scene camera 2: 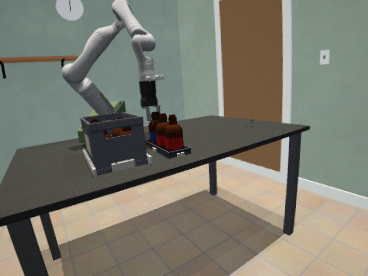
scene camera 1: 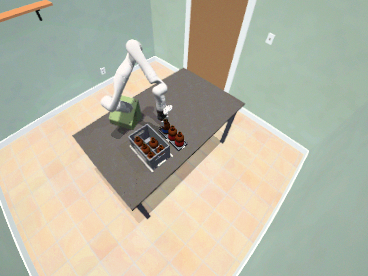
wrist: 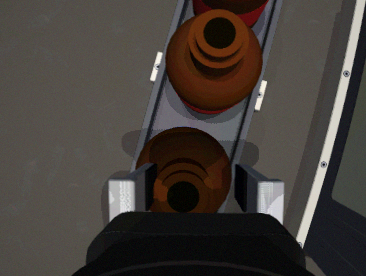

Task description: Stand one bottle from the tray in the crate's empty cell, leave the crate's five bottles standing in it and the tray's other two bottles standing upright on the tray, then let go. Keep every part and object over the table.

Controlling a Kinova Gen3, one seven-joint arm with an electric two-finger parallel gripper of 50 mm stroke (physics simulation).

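Observation:
My gripper points down and is open, with nothing held. Its fingers stand either side of the blue-labelled brown bottle, around its upper part, with a gap at each side in the wrist view. That bottle stands upright at the robot end of the tray. The red-labelled middle bottle and red-labelled end bottle also stand upright on it. The grey crate holds five brown bottles. Its empty cell is at the robot-end corner on the tray side.
The crate stands close beside the tray, with a pale strip along its base between them. The crate's walls rise near the bottles. The green robot base is behind the crate. The table's front edge runs beyond the tray's far end.

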